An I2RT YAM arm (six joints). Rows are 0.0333 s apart.
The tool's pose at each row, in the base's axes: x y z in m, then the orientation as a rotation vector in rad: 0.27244, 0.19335, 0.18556, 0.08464, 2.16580, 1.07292; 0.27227, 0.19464, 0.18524, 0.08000, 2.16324, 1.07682; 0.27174, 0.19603, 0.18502, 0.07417, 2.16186, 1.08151; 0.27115, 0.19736, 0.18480, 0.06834, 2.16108, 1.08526; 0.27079, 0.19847, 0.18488, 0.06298, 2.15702, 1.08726; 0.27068, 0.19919, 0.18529, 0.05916, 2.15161, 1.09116; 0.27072, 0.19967, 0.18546, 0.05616, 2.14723, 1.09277; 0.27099, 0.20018, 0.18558, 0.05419, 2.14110, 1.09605; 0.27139, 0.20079, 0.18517, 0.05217, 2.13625, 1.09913; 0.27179, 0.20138, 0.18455, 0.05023, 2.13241, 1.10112; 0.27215, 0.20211, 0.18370, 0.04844, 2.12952, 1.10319; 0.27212, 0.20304, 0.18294, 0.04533, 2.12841, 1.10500; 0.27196, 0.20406, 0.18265, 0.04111, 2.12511, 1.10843; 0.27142, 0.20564, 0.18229, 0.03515, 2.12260, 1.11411; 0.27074, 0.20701, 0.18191, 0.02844, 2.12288, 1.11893
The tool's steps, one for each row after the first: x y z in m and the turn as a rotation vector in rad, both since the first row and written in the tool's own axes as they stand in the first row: 0.00076, 0.00065, 0.00089, -0.00464, 0.00042, -0.00211; 0.00176, 0.00153, 0.00159, -0.00970, 0.00247, -0.00435; 0.00279, 0.00238, 0.00220, -0.01395, 0.00475, -0.00682; 0.00340, 0.00325, 0.00269, -0.01810, 0.00355, -0.01057; 0.00350, 0.00404, 0.00294, -0.02351, 0.00134, -0.01287; 0.00354, 0.00447, 0.00322, -0.02688, -0.00096, -0.01532; 0.00345, 0.00482, 0.00368, -0.03165, -0.00453, -0.01684; 0.00360, 0.00483, 0.00451, -0.03587, -0.00705, -0.01815; 0.00385, 0.00468, 0.00540, -0.03902, -0.00907, -0.01959; 0.00432, 0.00446, 0.00646, -0.04185, -0.01031, -0.02065; 0.00510, 0.00453, 0.00738, -0.04424, -0.00970, -0.02222; 0.00574, 0.00502, 0.00808, -0.04875, -0.01008, -0.02440; 0.00689, 0.00593, 0.00895, -0.05489, -0.00850, -0.02655; 0.00809, 0.00671, 0.00961, -0.05969, -0.00458, -0.02882
